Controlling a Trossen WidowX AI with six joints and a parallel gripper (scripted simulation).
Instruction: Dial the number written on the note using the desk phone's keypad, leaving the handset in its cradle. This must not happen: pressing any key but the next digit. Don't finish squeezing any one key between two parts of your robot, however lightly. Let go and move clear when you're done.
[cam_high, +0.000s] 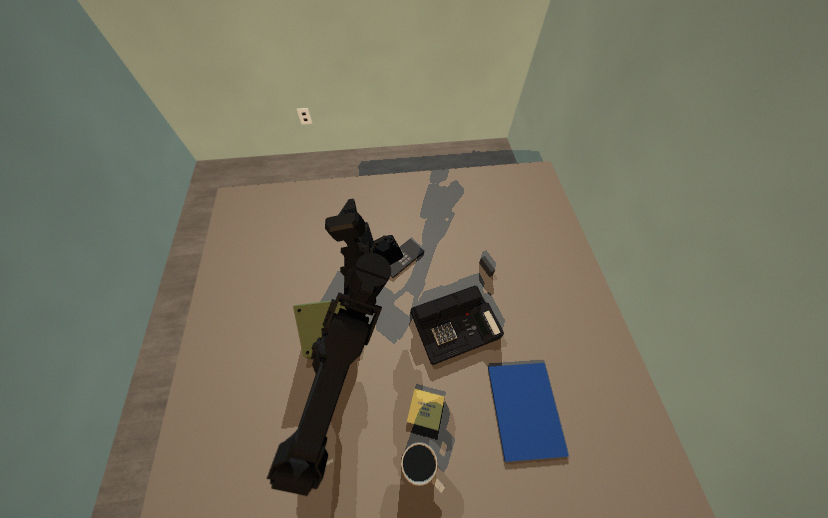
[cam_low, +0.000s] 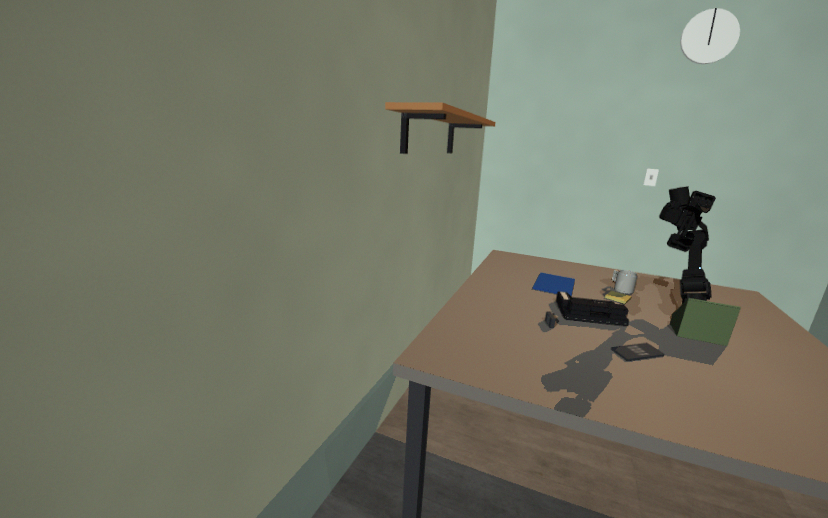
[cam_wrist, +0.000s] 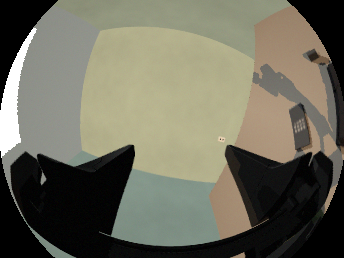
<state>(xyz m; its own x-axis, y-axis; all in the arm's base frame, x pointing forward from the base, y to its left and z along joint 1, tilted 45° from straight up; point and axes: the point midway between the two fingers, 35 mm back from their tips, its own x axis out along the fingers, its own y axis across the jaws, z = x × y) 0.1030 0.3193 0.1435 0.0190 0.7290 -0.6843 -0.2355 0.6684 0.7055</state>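
Right now my hand is 23 cm short of the black desk phone, 10 cm to the left of it and 37 cm above it. The rest, counted from my hand: handset: 21 cm ahead, 5 cm to the right, 35 cm below; then yellow note: 11 cm ahead, 32 cm to the right, 39 cm below; then black remote: 9 cm ahead, 14 cm to the left, 39 cm below.
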